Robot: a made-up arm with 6 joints. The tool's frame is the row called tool. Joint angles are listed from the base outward. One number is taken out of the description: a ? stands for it. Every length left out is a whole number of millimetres.
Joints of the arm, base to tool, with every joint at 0 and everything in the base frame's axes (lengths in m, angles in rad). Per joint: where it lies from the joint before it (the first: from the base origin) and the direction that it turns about. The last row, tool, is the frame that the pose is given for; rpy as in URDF.
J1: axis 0 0 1 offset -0.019 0.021 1.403
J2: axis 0 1 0 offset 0.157 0.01 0
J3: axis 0 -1 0 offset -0.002 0 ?
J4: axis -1 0 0 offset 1.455 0 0.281
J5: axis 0 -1 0 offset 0 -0.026 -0.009
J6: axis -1 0 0 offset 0.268 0 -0.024
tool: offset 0 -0.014 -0.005 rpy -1.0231 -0.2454 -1.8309
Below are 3 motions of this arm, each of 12 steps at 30 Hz.
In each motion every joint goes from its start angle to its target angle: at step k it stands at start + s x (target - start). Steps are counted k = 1, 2, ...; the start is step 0. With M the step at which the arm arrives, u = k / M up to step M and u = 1 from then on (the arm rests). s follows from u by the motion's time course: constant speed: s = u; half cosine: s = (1 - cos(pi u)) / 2; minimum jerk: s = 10 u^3 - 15 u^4 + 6 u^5.
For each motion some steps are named. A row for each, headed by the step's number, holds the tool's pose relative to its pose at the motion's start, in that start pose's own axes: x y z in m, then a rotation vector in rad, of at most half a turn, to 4 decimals.
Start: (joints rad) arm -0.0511 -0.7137 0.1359 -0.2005 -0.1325 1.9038
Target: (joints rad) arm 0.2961 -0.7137 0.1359 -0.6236 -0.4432 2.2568
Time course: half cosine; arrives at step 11
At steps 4, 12:
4: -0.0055 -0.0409 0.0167 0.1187 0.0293 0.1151
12: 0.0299 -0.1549 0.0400 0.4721 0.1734 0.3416

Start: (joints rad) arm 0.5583 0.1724 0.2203 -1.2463 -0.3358 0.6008
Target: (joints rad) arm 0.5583 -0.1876 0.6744 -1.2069 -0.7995 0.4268
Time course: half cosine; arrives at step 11
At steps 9, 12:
9: -0.4613 -1.2051 -0.7932 0.3451 -0.5393 0.1011
12: -0.4868 -1.2850 -0.9010 0.3712 -0.5851 0.0947

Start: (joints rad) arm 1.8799 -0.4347 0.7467 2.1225 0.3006 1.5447
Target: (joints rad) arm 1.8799 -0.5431 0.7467 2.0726 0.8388 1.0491
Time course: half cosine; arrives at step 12
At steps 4, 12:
4: 0.0069 0.0354 -0.0709 -0.0759 0.1534 0.0456
12: 0.0390 0.1221 -0.3073 -0.2138 0.6370 0.1595

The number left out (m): 1.405
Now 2 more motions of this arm.
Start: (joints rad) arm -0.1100 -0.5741 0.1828 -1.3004 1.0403 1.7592
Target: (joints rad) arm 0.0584 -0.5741 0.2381 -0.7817 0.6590 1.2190
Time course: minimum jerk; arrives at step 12
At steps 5, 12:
5: -0.0076 -0.0710 0.0217 0.1425 -0.0146 0.2070
12: -0.0133 -0.1960 0.0372 0.3484 -0.1328 0.5689

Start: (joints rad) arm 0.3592 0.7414 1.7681 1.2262 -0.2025 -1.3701
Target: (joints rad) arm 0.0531 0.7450 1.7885 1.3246 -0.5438 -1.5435
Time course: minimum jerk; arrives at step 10
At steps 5, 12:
5: 0.2965 0.0387 0.0810 -0.0008 0.1883 -0.1898
12: 0.5944 0.0181 0.1479 0.0413 0.3921 -0.3656

